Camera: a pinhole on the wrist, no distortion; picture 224 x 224 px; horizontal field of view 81.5 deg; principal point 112.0 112.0 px. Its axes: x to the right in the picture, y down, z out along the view. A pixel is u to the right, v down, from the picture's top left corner.
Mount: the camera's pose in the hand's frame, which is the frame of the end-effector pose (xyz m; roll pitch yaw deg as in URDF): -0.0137 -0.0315 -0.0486 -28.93 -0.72 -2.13
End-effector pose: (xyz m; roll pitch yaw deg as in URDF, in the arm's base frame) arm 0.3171 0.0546 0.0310 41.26 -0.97 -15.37
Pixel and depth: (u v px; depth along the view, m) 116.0 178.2 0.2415
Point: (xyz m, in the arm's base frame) 0.3342 0.1294 0.2357
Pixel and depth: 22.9 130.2 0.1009
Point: 0.2386 0.0794 0.0749
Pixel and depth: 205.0 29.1 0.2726
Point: 0.4243 -0.2099 0.2030
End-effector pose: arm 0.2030 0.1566 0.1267 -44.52 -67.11 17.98
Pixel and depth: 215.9 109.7 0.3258
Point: 0.1348 0.3968 0.3926
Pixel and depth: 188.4 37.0 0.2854
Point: 0.0031 0.2676 0.3548
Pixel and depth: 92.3 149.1 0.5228
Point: 0.0296 0.6138 0.0461
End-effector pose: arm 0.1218 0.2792 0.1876 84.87 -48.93 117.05
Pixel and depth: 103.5 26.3 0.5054
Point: 0.6272 0.5190 0.1275
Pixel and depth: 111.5 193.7 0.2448
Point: 0.2656 0.1538 0.3326
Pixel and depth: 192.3 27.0 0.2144
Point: 0.2644 0.4675 0.2502
